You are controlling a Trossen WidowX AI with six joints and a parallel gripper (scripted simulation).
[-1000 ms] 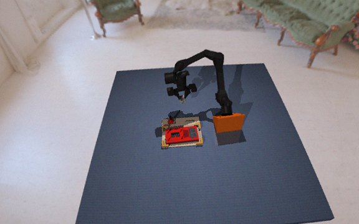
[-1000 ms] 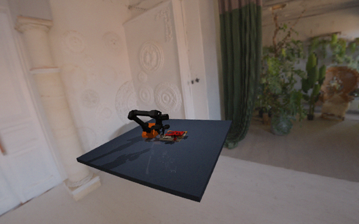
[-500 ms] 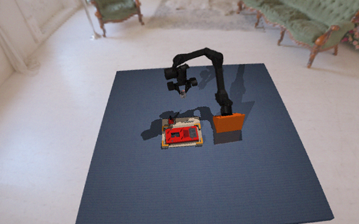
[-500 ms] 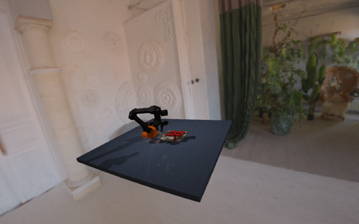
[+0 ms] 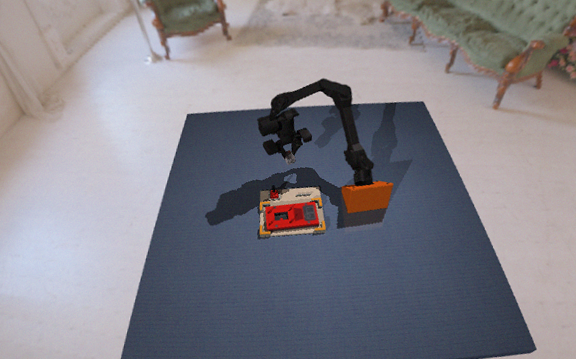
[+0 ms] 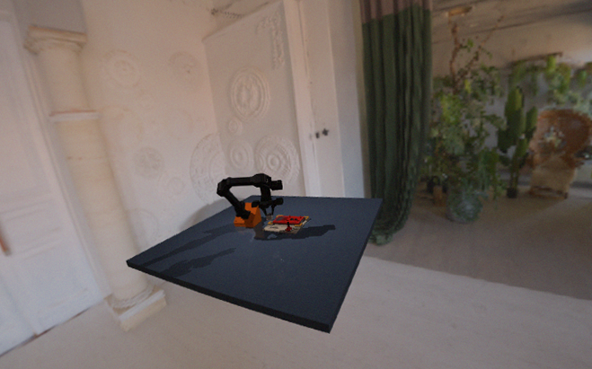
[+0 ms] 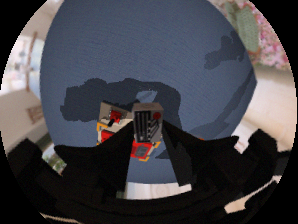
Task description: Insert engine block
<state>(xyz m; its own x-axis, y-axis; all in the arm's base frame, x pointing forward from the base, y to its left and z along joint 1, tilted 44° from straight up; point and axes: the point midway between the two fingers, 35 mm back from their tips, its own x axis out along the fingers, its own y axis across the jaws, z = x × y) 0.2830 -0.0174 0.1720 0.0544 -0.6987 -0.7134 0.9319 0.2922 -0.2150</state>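
My gripper tip is now 18 cm to the right of the grey slab, 12 cm above it and 2 cm short of it. From my gripper tip the other things lie so: grey engine block 1 cm below.
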